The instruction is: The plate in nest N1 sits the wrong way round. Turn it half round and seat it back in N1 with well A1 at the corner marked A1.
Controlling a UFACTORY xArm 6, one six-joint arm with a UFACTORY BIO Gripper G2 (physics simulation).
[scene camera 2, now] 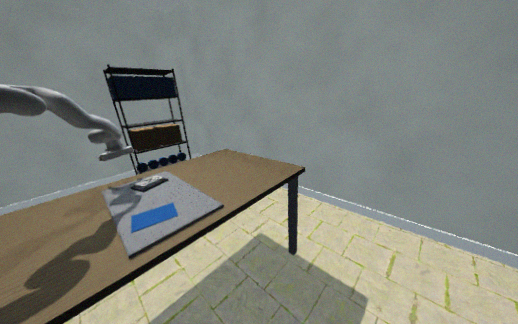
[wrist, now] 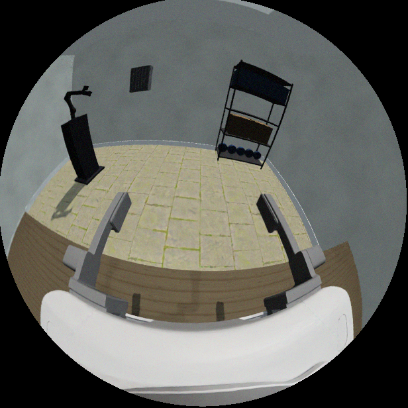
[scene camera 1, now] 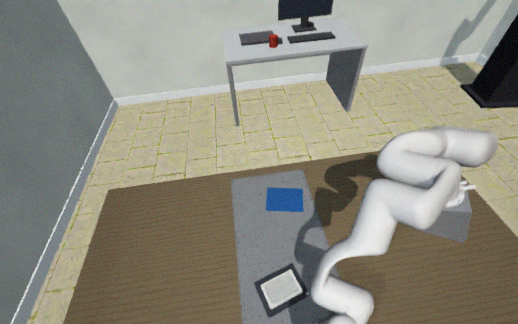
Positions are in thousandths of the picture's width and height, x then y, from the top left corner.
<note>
In view: the gripper (wrist: 474, 484), a white plate (scene camera 1: 551, 884) and a flat blue rectangle (scene camera 1: 538, 616).
The flat blue rectangle also shows in scene camera 2 (scene camera 2: 277, 681).
</note>
